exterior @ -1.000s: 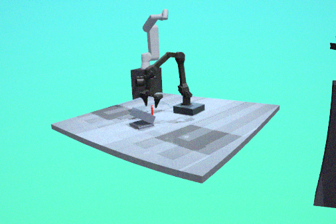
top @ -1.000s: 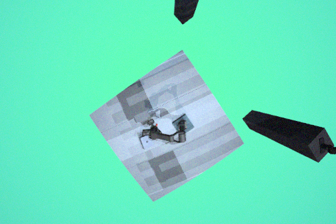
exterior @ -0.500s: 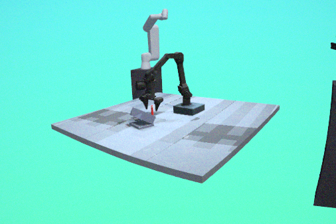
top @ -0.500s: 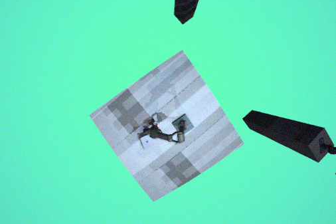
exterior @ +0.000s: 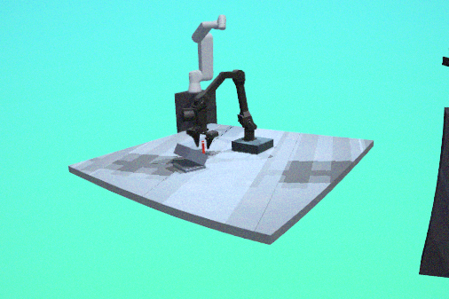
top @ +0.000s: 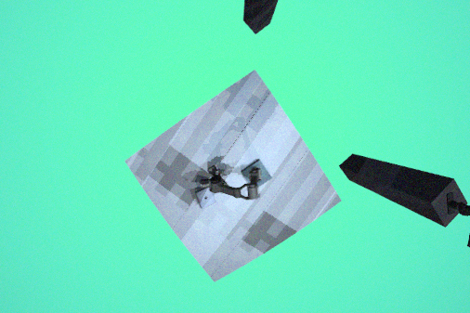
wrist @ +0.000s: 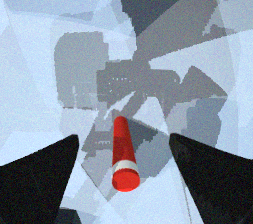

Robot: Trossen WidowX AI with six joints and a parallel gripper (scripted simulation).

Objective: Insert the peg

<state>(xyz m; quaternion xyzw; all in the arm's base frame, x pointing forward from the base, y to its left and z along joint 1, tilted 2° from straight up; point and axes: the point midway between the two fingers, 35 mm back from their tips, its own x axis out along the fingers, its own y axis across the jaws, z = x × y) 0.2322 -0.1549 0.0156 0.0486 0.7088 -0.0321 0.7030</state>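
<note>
Now: gripper tip 20 mm below the red peg. The rest, counted from my gripper tip: flat base plate 200 mm ahead, 60 mm to the left, 30 mm below; then sloped grey panel 190 mm ahead, 60 mm to the left, 20 mm above.
</note>
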